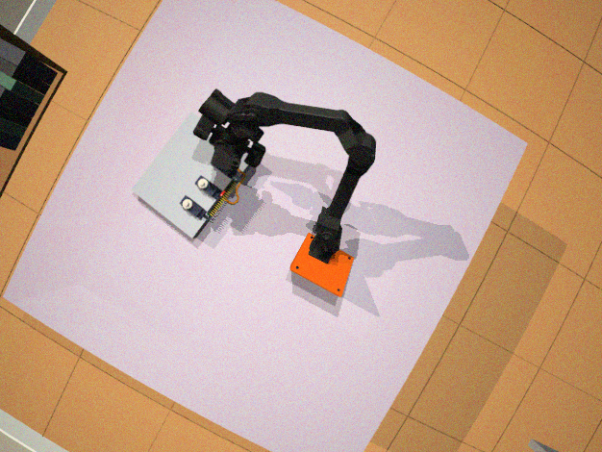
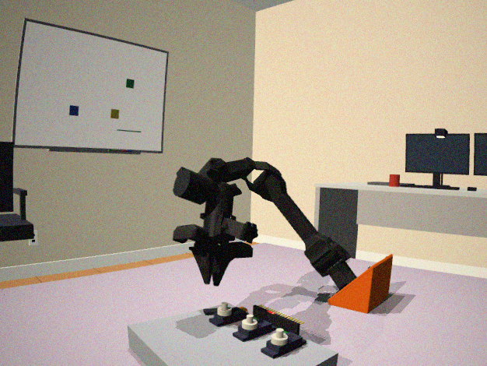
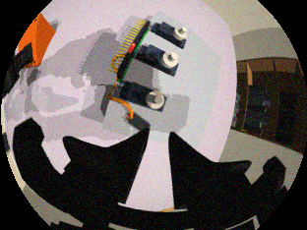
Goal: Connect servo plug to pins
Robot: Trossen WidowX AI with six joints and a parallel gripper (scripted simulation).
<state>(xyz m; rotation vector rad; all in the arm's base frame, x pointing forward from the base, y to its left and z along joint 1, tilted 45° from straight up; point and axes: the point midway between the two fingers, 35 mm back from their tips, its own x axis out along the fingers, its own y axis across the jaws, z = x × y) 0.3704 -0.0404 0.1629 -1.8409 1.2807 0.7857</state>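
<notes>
The red band is 50 mm behind my gripper tip, 110 mm to the left of it and 40 mm below it. Also, from my gripper tip: grey holder 110 mm ahead, 90 mm to the left, 90 mm below.
</notes>
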